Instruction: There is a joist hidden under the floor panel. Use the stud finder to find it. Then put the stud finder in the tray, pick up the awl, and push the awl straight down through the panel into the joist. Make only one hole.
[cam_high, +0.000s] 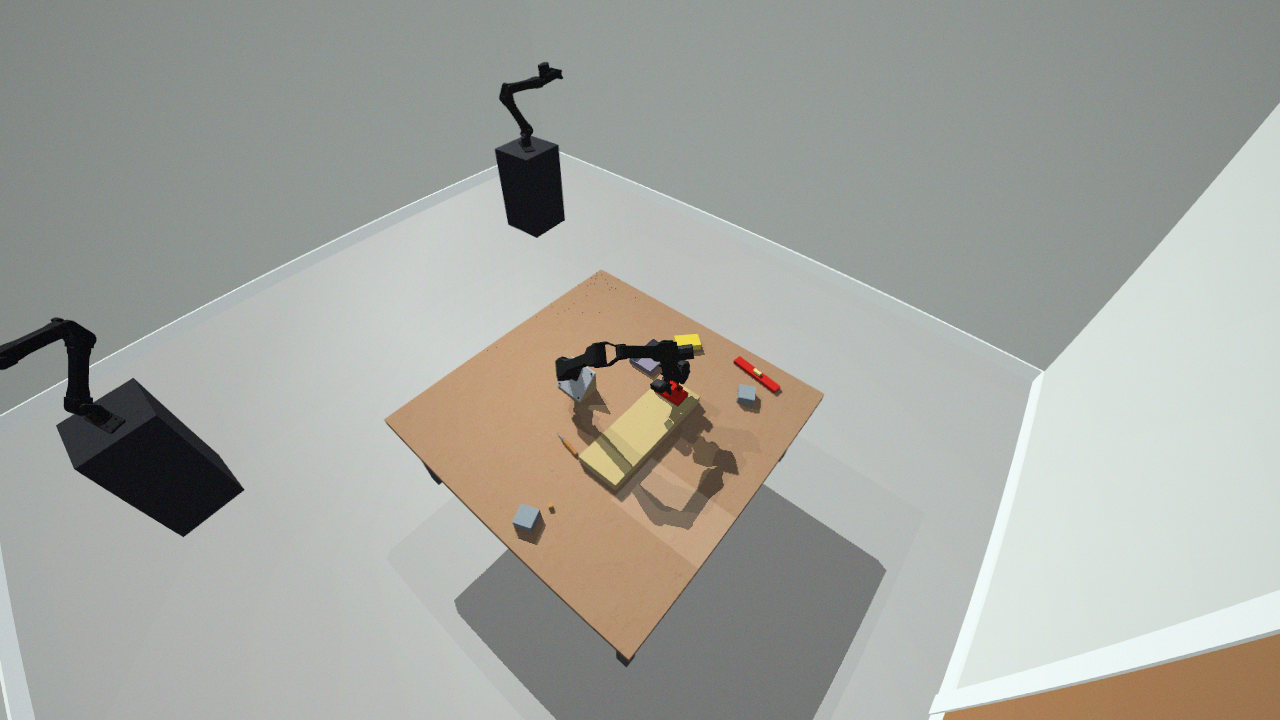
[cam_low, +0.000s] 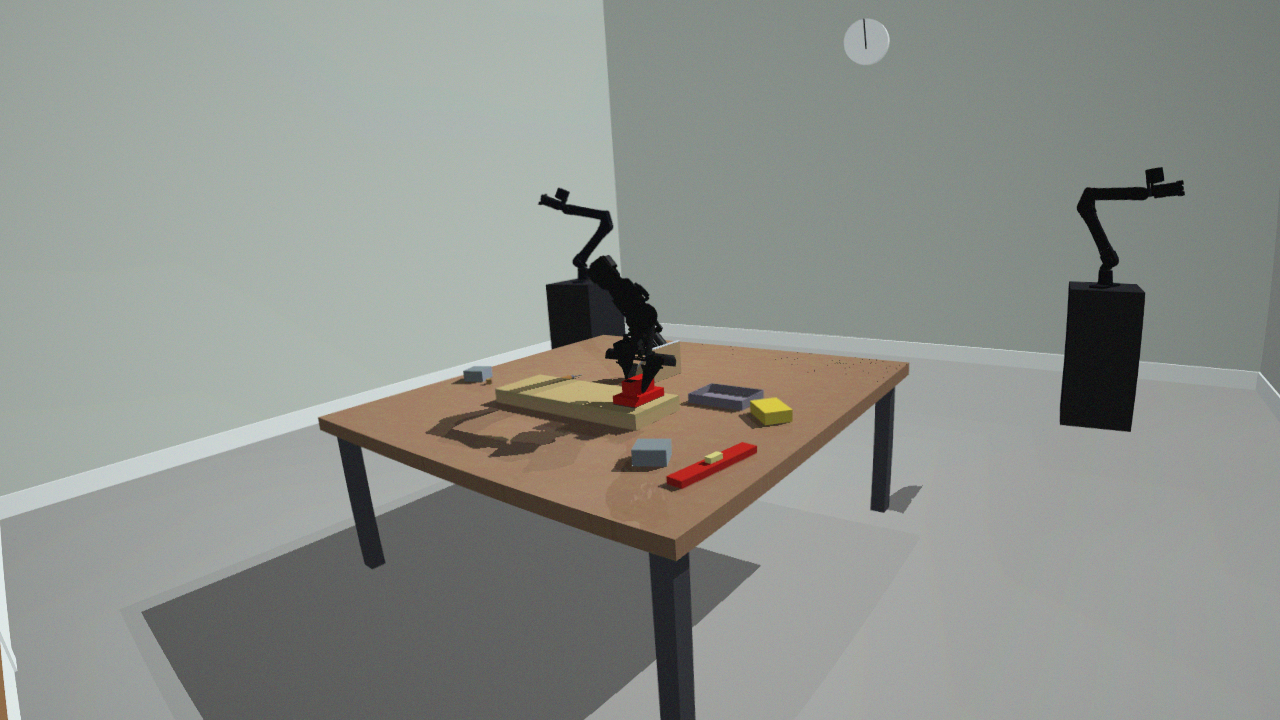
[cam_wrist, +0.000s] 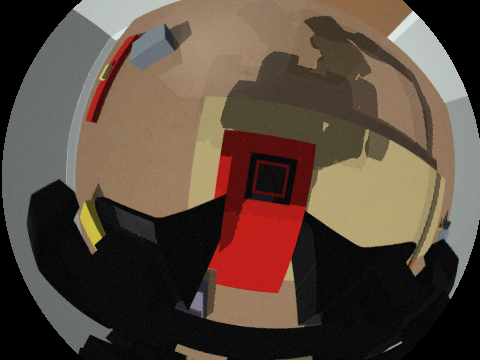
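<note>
Right now my gripper tip is 200 mm past the grey-purple tray, 150 mm to the right of it and 50 mm above it. Also, from my gripper tip: red stud finder: 20 mm above, 10 mm ahead; then yellow block: 310 mm to the left, 120 mm behind, 50 mm below; then red level: 340 mm to the left, 220 mm ahead, 50 mm below.
</note>
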